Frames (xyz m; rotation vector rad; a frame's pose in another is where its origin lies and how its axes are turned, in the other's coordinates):
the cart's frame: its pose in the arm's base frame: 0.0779 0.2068 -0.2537 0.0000 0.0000 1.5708
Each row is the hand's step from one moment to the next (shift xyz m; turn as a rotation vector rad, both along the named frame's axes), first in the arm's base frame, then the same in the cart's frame.
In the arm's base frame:
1: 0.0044 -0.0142 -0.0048 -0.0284 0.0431 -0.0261
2: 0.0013 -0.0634 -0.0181 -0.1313 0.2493 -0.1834
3: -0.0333 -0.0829 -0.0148 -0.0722 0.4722 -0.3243
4: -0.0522 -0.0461 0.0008 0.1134 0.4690 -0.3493
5: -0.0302 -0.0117 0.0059 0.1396 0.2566 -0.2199
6: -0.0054 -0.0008 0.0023 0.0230 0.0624 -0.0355
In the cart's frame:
1: -0.0142 -0.0044 -0.0048 0.0431 0.0284 -0.0261
2: -0.0634 -0.0013 -0.0181 0.2493 0.1313 -0.1834
3: -0.0829 0.0333 -0.0148 0.4722 0.0722 -0.3243
4: -0.0461 0.0522 0.0008 0.4690 -0.1134 -0.3493
5: -0.0117 0.0302 0.0059 0.2566 -0.1396 -0.2199
6: -0.0008 0.0054 0.0023 0.0624 -0.0230 -0.0355

